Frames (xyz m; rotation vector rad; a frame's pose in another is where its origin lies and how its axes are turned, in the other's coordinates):
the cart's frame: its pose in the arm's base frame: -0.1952 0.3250 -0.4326 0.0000 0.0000 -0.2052
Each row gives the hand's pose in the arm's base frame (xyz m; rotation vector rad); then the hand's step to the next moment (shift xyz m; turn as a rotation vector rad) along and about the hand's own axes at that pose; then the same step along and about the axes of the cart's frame.
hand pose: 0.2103 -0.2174 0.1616 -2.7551 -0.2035 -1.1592
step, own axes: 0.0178 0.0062 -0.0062 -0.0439 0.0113 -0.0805
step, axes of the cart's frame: 0.0102 -0.0040 0.0166 -0.0769 -0.0456 0.0232
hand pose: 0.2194 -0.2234 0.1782 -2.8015 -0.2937 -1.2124
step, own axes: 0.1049 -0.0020 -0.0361 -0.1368 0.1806 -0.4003
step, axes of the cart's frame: 0.0407 0.0207 0.1011 -0.2816 -0.3183 0.1759
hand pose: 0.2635 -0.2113 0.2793 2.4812 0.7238 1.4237
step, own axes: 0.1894 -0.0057 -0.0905 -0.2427 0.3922 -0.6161
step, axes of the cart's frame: -0.0183 0.0911 0.1883 -0.3878 -0.5975 0.2914
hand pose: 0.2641 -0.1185 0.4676 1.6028 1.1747 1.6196
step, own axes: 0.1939 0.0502 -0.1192 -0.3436 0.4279 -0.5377
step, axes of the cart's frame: -0.1528 0.0945 0.1485 -0.2766 -0.6655 0.2664
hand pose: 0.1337 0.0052 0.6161 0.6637 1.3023 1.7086
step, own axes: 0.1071 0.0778 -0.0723 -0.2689 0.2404 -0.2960
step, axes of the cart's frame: -0.1431 0.0230 0.0418 -0.1016 -0.4271 0.1581
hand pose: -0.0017 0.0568 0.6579 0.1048 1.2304 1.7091
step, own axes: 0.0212 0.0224 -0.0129 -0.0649 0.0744 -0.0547
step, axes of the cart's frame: -0.0334 0.0003 0.0014 -0.0281 -0.0923 0.0586
